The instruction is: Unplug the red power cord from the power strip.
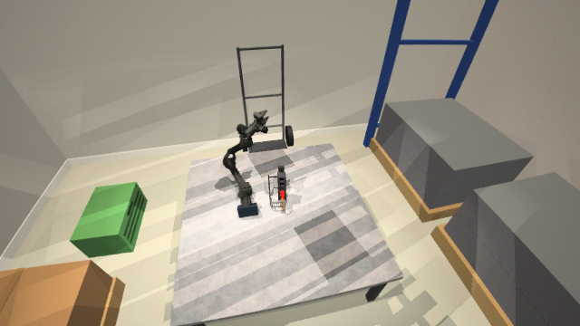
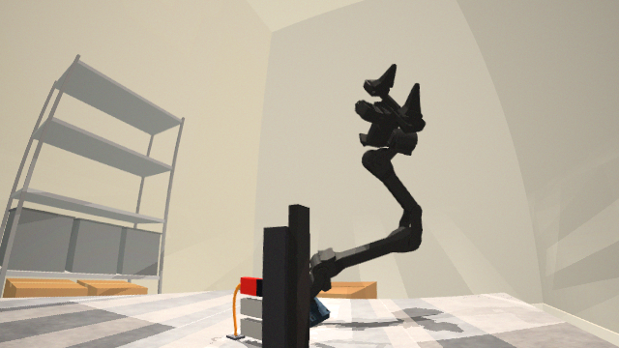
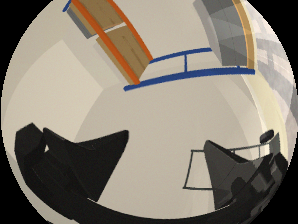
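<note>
The red plug lies 7 cm ahead of my gripper tip, 32 cm to the right of it and 43 cm below it.
</note>
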